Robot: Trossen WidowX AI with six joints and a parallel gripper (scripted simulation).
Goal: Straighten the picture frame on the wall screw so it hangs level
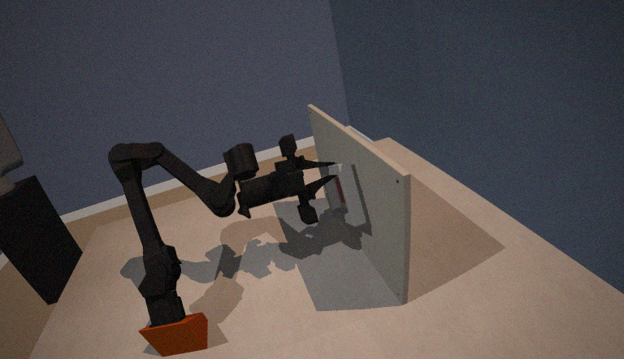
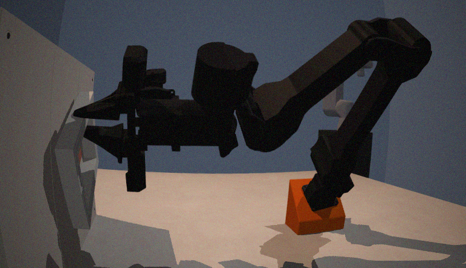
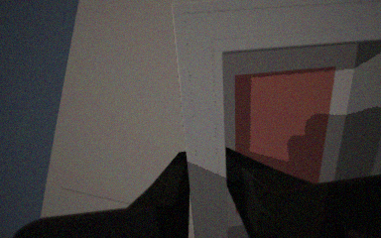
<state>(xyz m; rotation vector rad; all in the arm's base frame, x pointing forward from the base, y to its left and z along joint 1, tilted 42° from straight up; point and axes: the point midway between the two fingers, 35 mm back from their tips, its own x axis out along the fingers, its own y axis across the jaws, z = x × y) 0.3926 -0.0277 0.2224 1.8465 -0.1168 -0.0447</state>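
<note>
The picture frame lies 20 mm to the right of my gripper tip and 50 mm below it. The rest, counted from my gripper tip: grey wall panel: 20 mm ahead, 20 mm to the right, 60 mm below.
</note>
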